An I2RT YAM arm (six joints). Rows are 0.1 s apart.
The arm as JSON. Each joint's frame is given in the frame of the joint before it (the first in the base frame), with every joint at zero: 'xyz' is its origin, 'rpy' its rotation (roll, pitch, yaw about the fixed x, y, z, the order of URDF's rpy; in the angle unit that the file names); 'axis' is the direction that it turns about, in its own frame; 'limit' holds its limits. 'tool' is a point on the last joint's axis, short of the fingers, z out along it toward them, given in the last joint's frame.
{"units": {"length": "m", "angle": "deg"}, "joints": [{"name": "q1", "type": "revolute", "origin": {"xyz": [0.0, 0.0, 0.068], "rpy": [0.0, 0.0, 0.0]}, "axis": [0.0, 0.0, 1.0], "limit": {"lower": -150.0, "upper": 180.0}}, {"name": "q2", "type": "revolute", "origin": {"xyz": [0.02, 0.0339, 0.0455], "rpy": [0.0, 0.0, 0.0]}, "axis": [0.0, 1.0, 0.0], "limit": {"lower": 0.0, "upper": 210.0}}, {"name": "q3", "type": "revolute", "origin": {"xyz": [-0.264, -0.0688, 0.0], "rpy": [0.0, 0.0, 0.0]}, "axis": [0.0, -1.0, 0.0], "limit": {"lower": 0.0, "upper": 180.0}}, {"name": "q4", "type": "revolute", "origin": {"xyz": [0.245, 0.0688, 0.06], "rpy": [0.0, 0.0, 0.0]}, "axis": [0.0, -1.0, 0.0], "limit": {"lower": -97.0, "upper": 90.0}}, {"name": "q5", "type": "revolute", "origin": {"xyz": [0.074, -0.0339, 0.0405], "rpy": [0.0, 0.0, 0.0]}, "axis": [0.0, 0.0, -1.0], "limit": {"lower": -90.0, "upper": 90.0}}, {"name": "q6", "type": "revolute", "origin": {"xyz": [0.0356, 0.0, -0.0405], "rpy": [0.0, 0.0, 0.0]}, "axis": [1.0, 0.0, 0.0], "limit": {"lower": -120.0, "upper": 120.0}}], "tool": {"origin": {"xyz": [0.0, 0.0, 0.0], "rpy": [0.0, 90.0, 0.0]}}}
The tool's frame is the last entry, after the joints.
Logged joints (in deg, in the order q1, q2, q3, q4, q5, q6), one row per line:
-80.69, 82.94, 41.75, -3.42, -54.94, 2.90
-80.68, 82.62, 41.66, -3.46, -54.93, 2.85
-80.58, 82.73, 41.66, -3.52, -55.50, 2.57
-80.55, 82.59, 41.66, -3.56, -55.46, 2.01
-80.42, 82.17, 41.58, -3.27, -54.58, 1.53
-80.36, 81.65, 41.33, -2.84, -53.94, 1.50
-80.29, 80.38, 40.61, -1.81, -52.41, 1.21
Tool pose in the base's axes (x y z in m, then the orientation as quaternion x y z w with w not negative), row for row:
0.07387, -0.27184, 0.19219, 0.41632, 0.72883, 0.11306, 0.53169
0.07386, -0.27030, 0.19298, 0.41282, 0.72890, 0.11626, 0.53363
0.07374, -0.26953, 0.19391, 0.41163, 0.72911, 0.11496, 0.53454
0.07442, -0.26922, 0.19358, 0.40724, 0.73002, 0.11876, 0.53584
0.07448, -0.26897, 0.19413, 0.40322, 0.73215, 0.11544, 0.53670
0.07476, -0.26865, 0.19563, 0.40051, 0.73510, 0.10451, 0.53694
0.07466, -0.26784, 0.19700, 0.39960, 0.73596, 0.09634, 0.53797
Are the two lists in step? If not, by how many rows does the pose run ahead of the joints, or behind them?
The pose runs 1 row behind the joints: the pose in row i belongs to the joints in row i - 1.
